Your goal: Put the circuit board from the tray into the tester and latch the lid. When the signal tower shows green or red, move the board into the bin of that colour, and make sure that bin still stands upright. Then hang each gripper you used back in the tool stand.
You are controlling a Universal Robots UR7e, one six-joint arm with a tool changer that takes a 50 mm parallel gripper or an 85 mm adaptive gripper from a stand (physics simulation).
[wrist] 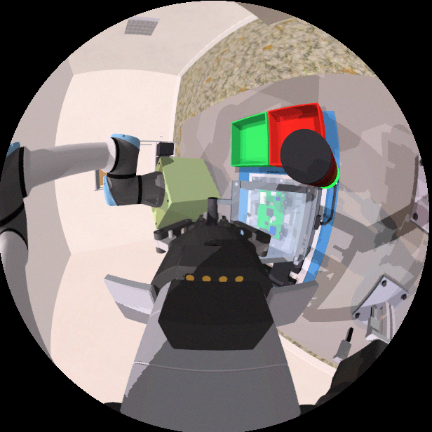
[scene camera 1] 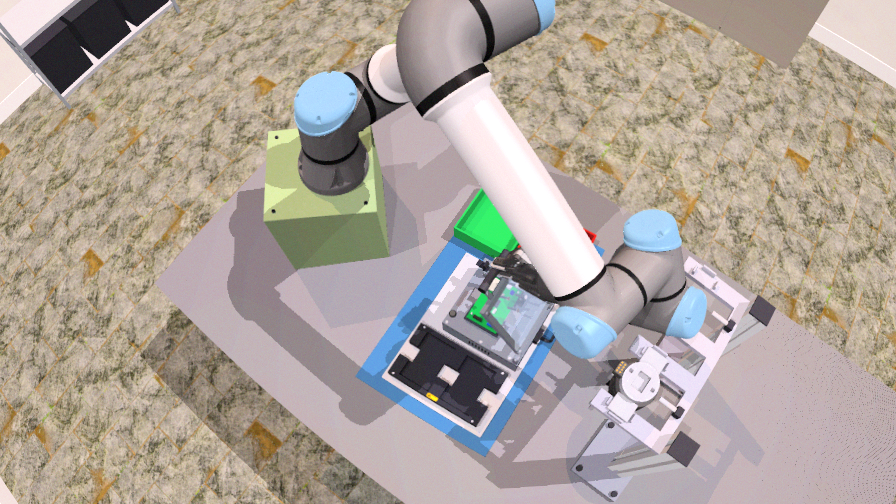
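Note:
The green circuit board (scene camera 1: 479, 314) (wrist: 272, 215) lies in the grey tester (scene camera 1: 457, 320), under its clear lid (scene camera 1: 529, 313) (wrist: 296, 215), which is tilted up. My gripper (scene camera 1: 493, 270) (wrist: 212, 216) seems shut on the dark handle (scene camera 1: 486, 282) (wrist: 212, 204) at the lid's free edge; the finger pads are partly hidden. The signal tower (wrist: 306, 156) glows green low down; the arm hides it in the scene view. The green bin (scene camera 1: 483, 225) (wrist: 251, 140) and red bin (scene camera 1: 590, 236) (wrist: 290, 120) stand upright side by side. The black tray (scene camera 1: 432, 351) holds no board.
The white tool stand (scene camera 1: 651, 432) is at the right, with one gripper tool (scene camera 1: 640, 382) hanging in it. The arm's green base block (scene camera 1: 325, 238) (wrist: 187, 187) stands at the left. The forearm (scene camera 1: 520, 188) passes over the bins in the scene view.

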